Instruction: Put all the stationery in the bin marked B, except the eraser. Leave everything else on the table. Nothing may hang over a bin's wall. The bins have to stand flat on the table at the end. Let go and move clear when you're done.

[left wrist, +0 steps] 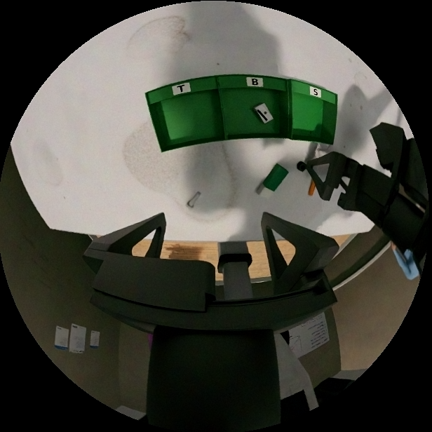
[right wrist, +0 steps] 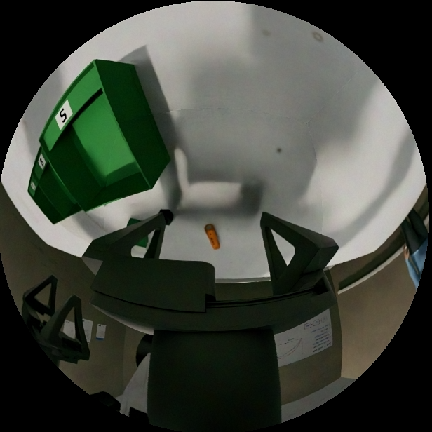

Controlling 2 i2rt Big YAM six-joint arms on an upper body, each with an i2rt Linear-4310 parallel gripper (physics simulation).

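Bin B (left wrist: 239, 130) is the middle of three joined green bins; a small grey sharpener-like block (left wrist: 264, 113) lies inside it. A green block with a pale end (left wrist: 276, 177) (right wrist: 142, 239) lies in front of the bins; I cannot tell if it is the eraser. An orange cylinder (left wrist: 312, 187) (right wrist: 212, 237) lies to its right. A small black piece (left wrist: 301, 166) (right wrist: 166, 216) lies between them. A small clear-grey piece (left wrist: 194, 199) lies front left. My left gripper (left wrist: 213, 217) is open and empty. My right gripper (right wrist: 212, 217) is open above the table, with the orange cylinder visible between its fingers.
Bin T (left wrist: 194, 120) is at the left of the row and bin S (left wrist: 310, 119) (right wrist: 107, 142) at the right. In the left wrist view the right arm reaches in from the right, close to the black piece and the orange cylinder. The table's front edge passes behind the left fingers.
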